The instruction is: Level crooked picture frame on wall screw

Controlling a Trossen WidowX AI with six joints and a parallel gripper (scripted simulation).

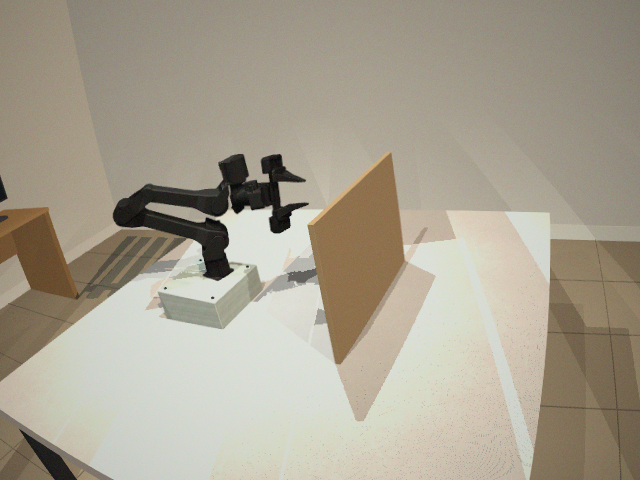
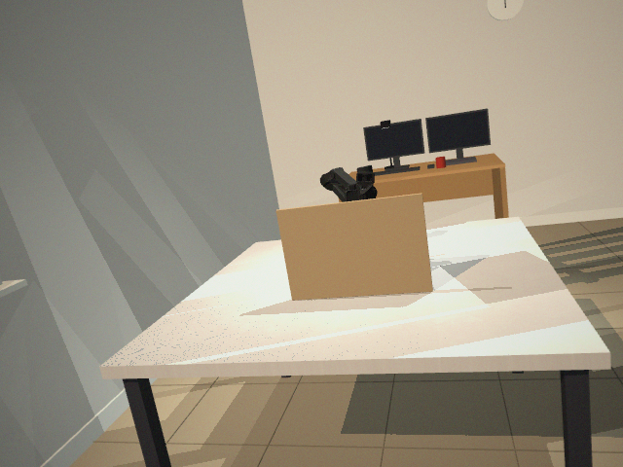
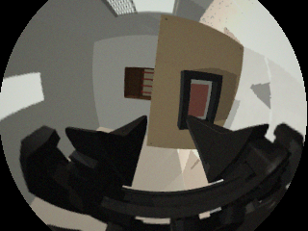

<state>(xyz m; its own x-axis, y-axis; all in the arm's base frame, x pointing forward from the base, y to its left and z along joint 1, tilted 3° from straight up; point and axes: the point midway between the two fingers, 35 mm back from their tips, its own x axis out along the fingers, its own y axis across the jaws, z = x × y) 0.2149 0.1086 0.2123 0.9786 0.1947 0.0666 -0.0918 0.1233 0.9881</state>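
Now: gripper tip 12 cm short of the picture frame, 11 cm above it and 2 cm to the right of it. Also, from my gripper tip: tan wall panel 14 cm ahead, 12 cm below.
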